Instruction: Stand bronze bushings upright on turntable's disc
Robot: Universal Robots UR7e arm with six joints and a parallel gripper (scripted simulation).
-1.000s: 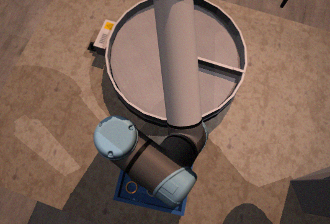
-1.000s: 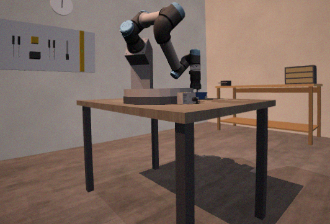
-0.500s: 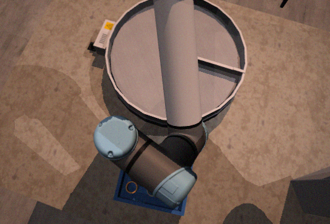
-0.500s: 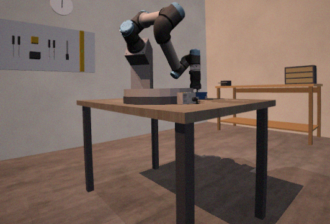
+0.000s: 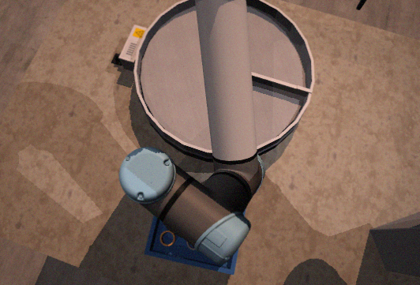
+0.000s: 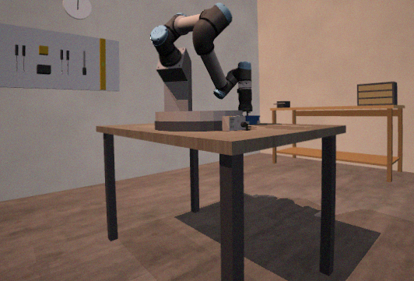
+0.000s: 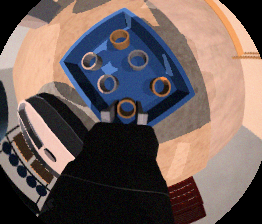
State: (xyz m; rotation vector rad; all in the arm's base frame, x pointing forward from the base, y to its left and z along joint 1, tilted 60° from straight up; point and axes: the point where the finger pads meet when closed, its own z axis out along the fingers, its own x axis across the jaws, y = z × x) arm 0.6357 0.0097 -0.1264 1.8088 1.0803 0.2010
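Now: the blue crate 5 cm behind my hand and 4 cm to the left of it. Also, from my hand: turntable disc: 7 cm behind, 33 cm to the right, 2 cm above.
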